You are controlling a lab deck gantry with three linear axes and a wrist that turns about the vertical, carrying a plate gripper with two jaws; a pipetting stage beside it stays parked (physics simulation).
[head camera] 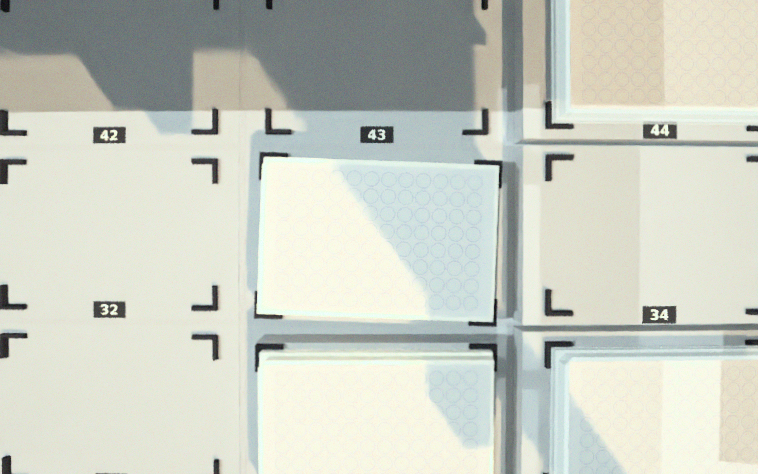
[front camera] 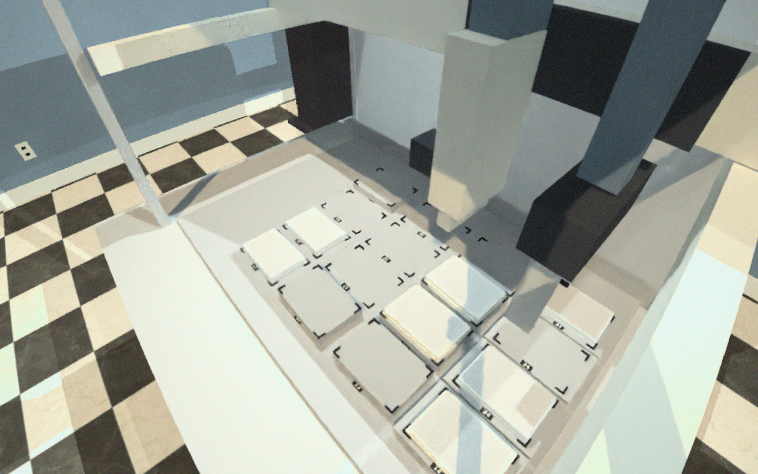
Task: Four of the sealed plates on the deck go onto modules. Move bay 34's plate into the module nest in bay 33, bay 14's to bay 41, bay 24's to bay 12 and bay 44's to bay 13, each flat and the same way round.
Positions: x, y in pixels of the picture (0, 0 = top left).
Labels:
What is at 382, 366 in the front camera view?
A bay 13.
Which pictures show the sealed plate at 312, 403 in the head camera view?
The head camera view and the front camera view: all of them.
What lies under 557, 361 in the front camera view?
A bay 34.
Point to a bay 22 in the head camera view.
81, 391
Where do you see a sealed plate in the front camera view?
472, 294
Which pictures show the sealed plate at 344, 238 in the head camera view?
The head camera view and the front camera view: all of them.

